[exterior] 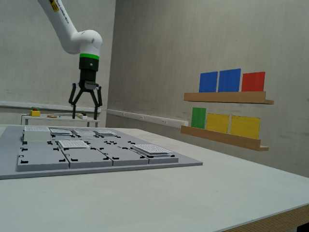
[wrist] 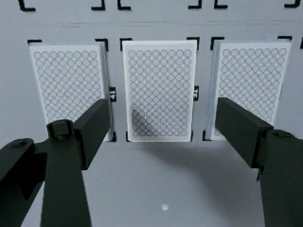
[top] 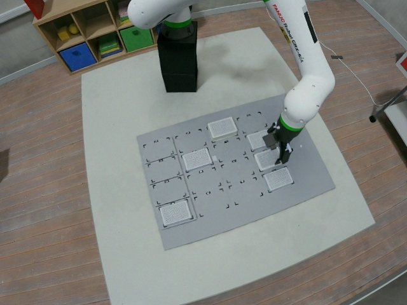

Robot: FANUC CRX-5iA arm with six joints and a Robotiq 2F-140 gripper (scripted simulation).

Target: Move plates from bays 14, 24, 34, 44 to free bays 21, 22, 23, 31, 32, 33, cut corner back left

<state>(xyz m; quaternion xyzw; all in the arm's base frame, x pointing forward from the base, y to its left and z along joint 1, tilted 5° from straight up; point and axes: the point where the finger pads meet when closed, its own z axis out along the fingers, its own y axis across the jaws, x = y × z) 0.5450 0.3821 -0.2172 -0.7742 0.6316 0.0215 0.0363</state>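
The sealed plate lies 10 cm ahead of my hand, 2 cm to the left of it and 9 cm below it. Round my hand: sealed deep-well block 18 cm behind, 20 cm to the right, 8 cm below.
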